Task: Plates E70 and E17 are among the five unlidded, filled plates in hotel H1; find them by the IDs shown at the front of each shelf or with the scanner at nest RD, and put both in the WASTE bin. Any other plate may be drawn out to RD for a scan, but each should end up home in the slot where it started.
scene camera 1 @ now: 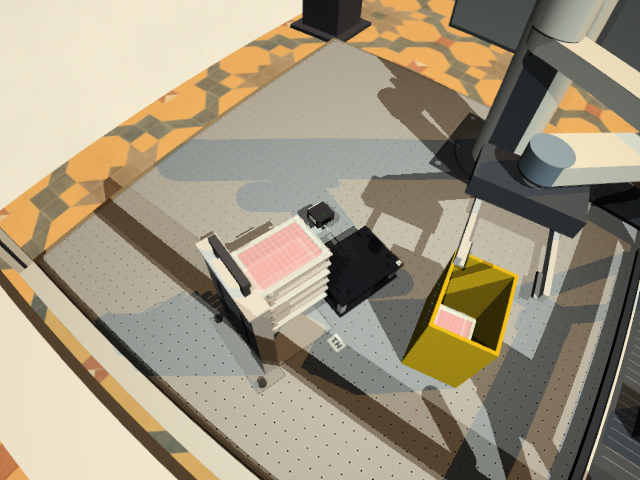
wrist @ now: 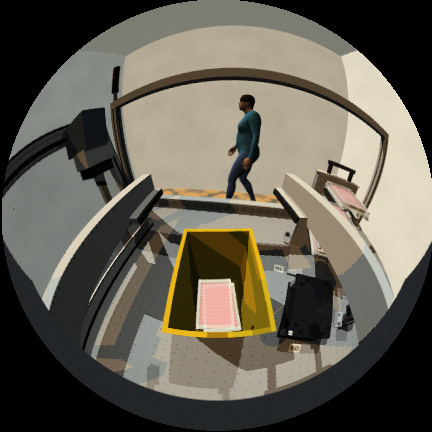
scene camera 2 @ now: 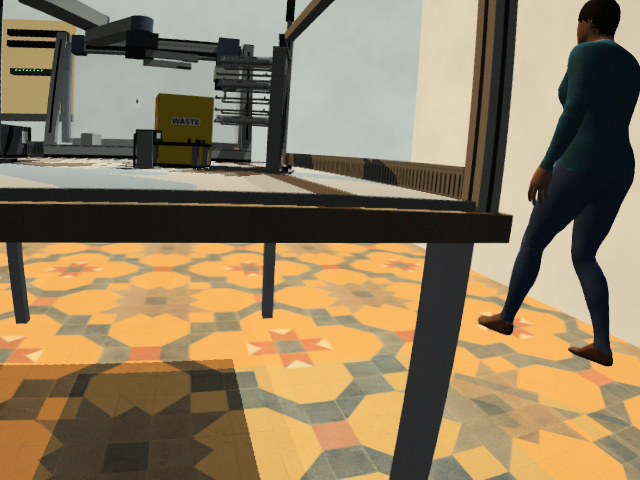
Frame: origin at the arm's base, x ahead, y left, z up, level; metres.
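Seen in the pictures: gripper, fingertip midpoint: (scene camera 1: 500,279) (wrist: 217,180) (scene camera 2: 194,62).
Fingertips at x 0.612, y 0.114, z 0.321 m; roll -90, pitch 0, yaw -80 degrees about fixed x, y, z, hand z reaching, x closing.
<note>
Pixels of each thing's top centre, then the offset from my fingertips to it.
- yellow WASTE bin at its top centre: (wrist: 218,270) (scene camera 1: 476,299) (scene camera 2: 184,97) dx -0.025, dy -0.004, dz -0.108 m
- pink-filled plate at its top centre: (scene camera 1: 450,337) (wrist: 214,301) dx -0.026, dy +0.005, dz -0.272 m
- pink plate at its top centre: (scene camera 1: 279,252) (scene camera 2: 248,60) (wrist: 347,193) dx +0.132, dy -0.286, dz -0.040 m
- black nest RD at its top centre: (scene camera 1: 355,260) (scene camera 2: 174,138) (wrist: 316,303) dx -0.038, dy -0.236, dz -0.238 m
- small black scanner at its top centre: (scene camera 1: 320,210) (scene camera 2: 148,129) (wrist: 356,309) dx -0.088, dy -0.363, dz -0.224 m
My gripper (scene camera 1: 500,270) (wrist: 217,180) is open and empty, its fingers spread wide above the yellow WASTE bin (scene camera 1: 449,359) (scene camera 2: 183,138) (wrist: 175,280). Inside the bin lies a pink-filled plate (scene camera 1: 453,323) (wrist: 216,305); in the wrist view a second plate's edge shows beneath it, slightly offset. Hotel H1 (scene camera 1: 266,333) (scene camera 2: 277,108) (wrist: 322,180) stands upright with a pink plate (scene camera 1: 281,253) (wrist: 346,195) on its top shelf. More pink shows on lower shelves in the wrist view. The black nest RD (scene camera 1: 364,266) (wrist: 310,305) bears no plate. No plate IDs are readable.
A small black scanner (scene camera 1: 320,213) (wrist: 345,317) stands beside the nest. The arm's column (scene camera 1: 522,98) rises at the upper right of scene camera 1. The nest lies between hotel and bin. A person (scene camera 2: 597,113) (wrist: 246,140) stands beyond the table's frame.
</note>
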